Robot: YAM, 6 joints.
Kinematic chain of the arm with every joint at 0, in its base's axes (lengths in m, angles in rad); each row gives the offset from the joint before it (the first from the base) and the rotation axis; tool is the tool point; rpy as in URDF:
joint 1: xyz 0 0 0.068 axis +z
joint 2: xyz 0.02 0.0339 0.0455 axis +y
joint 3: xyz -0.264 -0.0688 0 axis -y
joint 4: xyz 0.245 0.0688 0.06 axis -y
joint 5: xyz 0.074 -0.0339 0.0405 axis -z
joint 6: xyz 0.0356 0 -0.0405 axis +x
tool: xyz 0 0 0 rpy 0 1.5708 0
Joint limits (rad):
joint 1: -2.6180..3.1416
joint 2: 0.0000..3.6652
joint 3: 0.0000..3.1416
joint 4: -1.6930..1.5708
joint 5: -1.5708..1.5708
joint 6: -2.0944..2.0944
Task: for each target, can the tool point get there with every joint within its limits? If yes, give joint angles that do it. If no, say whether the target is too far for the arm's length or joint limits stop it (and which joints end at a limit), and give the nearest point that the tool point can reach.
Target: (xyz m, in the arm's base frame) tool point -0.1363 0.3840 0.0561
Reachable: yes | joints 1.8511 2.4642 1.6837 -1.1527 -0.7680 1.0992
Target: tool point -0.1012 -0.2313 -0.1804
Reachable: yes | joints -1.9182 2.9711 1.2784 -0.4596 0.4790 -0.0122
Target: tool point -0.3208 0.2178 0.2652
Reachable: yes | joints 2.4646 1.8771 1.5738 -0.8714 -1.0695 1.1938
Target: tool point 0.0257 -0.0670 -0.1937
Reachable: yes | joints -1.1023 3.2236 0.6600 0.6229 0.2067 -1.5725
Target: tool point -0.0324 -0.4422 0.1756
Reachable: yes | joints -1.6971 2.3236 1.9631 -1.2910 -0.7250 1.2169
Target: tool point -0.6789 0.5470 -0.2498
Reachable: no: too far | nearest point -0.4638 0.3737 -0.1320 | short by 0.300 m
